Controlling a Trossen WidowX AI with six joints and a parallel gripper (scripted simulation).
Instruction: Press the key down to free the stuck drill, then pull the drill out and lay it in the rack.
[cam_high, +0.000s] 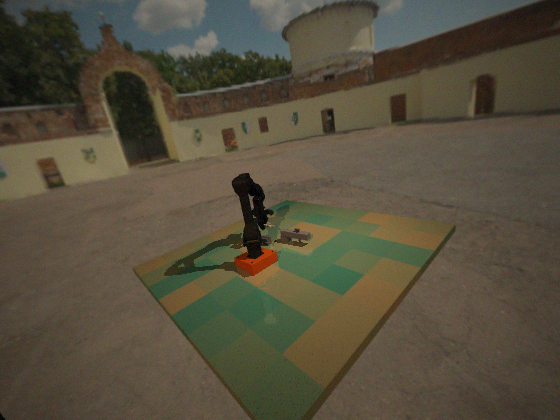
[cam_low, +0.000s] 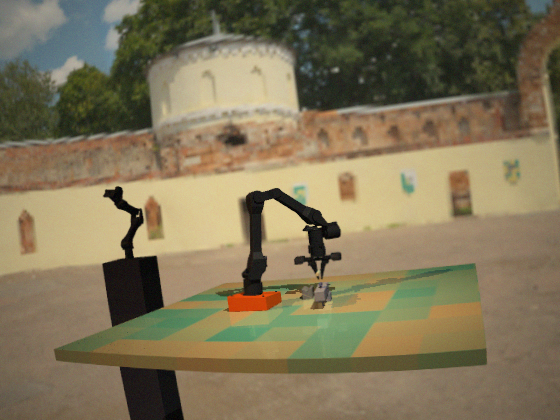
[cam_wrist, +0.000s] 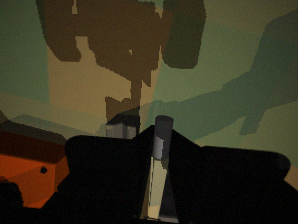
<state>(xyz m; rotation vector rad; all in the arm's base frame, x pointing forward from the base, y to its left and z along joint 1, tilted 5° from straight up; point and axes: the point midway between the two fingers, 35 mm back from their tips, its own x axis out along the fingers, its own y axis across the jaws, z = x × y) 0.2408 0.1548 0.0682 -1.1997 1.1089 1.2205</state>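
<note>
The drill lies 4 cm to the right of my gripper tip and 3 cm above it. Round my gripper tip: drill rack (5 cm behind, 4 cm to the right, 4 cm below); drill sleeve (3 cm ahead, 21 cm to the right, 2 cm below); key (3 cm ahead, 24 cm to the right, 1 cm below).
</note>
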